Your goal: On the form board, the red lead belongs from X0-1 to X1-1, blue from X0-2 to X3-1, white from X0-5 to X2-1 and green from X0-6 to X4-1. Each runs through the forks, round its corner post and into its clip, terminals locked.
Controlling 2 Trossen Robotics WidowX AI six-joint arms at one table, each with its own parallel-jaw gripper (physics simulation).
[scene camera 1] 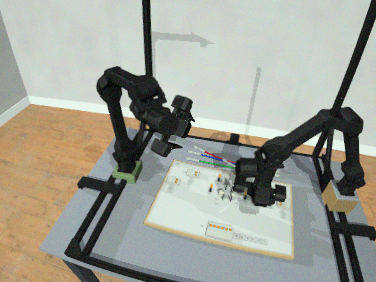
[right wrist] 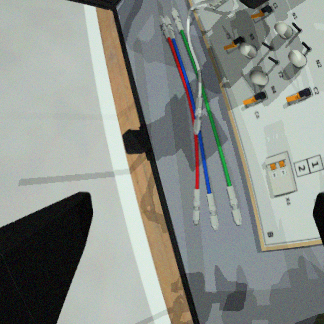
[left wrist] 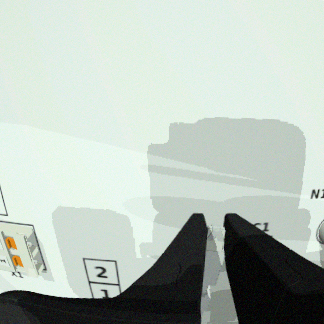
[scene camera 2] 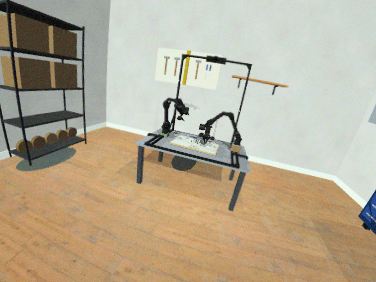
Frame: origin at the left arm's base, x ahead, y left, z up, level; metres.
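Seen in the pictures: left gripper, between the fingertips: [left wrist: 212, 223] [scene camera 2: 204, 143]; right gripper, between the fingertips: [scene camera 1: 187, 134] [right wrist: 209, 205] [scene camera 2: 186, 118]; left arm's base, origin of its link: [scene camera 1: 345, 189] [scene camera 2: 237, 144]; right arm's base, origin of its link: [scene camera 1: 126, 167] [scene camera 2: 164, 132].
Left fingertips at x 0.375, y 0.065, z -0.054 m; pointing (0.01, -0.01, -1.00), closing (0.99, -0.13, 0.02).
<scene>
Pixels of each thing's top centre, then the offset from my left fingertips to it. "pt": a spot on its surface instead.
- form board, centre of its top: [right wrist: 312, 35] [scene camera 1: 225, 203] [scene camera 2: 195, 143] 0.104 m ahead, 0.005 m right, 0.028 m down
- white lead's pale terminal, centre of its top: [left wrist: 200, 298] 0.007 m back, 0.031 m right, 0.010 m up
- white lead, a spot on its surface: [right wrist: 189, 40] pt 0.041 m back, 0.199 m right, 0.042 m down
- red lead, a spot on its surface: [right wrist: 197, 160] pt 0.170 m ahead, 0.283 m right, 0.043 m down
- blue lead, a spot on its surface: [right wrist: 202, 160] pt 0.175 m ahead, 0.271 m right, 0.040 m down
- green lead, a spot on its surface: [right wrist: 215, 135] pt 0.148 m ahead, 0.228 m right, 0.041 m down
- Block X1, a spot on its surface: [left wrist: 20, 247] pt 0.104 m back, 0.021 m right, 0.018 m down
- block X4, centre of its top: [right wrist: 278, 173] 0.248 m ahead, 0.137 m right, 0.019 m down
- C4, a spot on its surface: [right wrist: 255, 98] pt 0.140 m ahead, 0.125 m right, 0.019 m down
- N4, centre of its top: [right wrist: 252, 74] 0.116 m ahead, 0.106 m right, 0.001 m down
- Block X0, a spot on its surface: [scene camera 1: 219, 230] pt 0.121 m ahead, 0.125 m left, 0.019 m down
My left gripper [scene camera 1: 260, 200] [left wrist: 212, 223] is low over the form board [scene camera 1: 175, 220] [left wrist: 100, 75] and shut on the white lead's pale terminal [left wrist: 213, 255], largely hidden between the fingers. The white lead [right wrist: 190, 40] runs off the board; its other terminal [right wrist: 197, 122] lies across the red and blue leads. The red lead [right wrist: 197, 160], blue lead [right wrist: 202, 160] and green lead [right wrist: 215, 135] lie beside the board. My right gripper [scene camera 1: 186, 133] [right wrist: 209, 205] is open and empty, high above the table. Block X1 [left wrist: 20, 247] is at the left wrist view's left edge; block X4 [right wrist: 281, 175] is near a board corner.
Clips C2 [right wrist: 299, 96] and C4 [right wrist: 255, 98], with round posts N1 [right wrist: 283, 30] and N4 [right wrist: 259, 77], stand on the board. Block X0 [scene camera 1: 219, 230] is at its front edge. A black frame rail [right wrist: 175, 240] runs along the table edge.
</scene>
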